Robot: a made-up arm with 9 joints. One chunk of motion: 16 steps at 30 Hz.
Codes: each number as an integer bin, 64 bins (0 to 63) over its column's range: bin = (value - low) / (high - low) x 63, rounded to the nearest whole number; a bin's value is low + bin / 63 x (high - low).
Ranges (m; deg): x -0.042..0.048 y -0.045..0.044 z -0.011..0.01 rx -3..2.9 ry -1.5..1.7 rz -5.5..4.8
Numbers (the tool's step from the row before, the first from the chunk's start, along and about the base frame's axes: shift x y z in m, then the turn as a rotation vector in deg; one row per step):
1: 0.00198 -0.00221 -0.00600 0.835 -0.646 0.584
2: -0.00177 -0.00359 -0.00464 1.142 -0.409 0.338
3: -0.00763 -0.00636 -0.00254 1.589 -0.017 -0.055
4: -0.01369 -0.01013 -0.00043 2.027 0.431 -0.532
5: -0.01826 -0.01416 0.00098 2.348 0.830 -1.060
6: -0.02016 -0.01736 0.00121 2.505 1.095 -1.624
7: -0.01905 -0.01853 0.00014 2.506 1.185 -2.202
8: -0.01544 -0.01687 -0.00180 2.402 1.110 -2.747
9: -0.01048 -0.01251 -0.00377 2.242 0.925 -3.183
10: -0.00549 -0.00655 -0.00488 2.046 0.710 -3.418
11: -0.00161 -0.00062 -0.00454 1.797 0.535 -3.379
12: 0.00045 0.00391 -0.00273 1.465 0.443 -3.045
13: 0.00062 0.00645 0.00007 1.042 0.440 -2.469
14: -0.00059 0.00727 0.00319 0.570 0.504 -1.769
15: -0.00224 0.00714 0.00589 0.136 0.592 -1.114
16: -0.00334 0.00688 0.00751 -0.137 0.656 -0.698
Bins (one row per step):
1: 31 30 15 41 17 37
2: 28 29 19 44 21 36
3: 24 27 25 49 29 33
4: 20 25 32 54 38 30
5: 17 22 36 57 46 27
6: 15 20 37 59 51 24
7: 16 19 33 59 53 20
8: 19 20 28 58 51 17
9: 22 23 22 56 48 14
10: 26 27 18 54 44 13
11: 28 31 19 51 40 13
12: 30 35 25 48 38 15
13: 30 36 33 43 38 19
14: 29 37 43 38 39 23
15: 28 37 51 33 41 27
16: 27 37 56 31 42 29

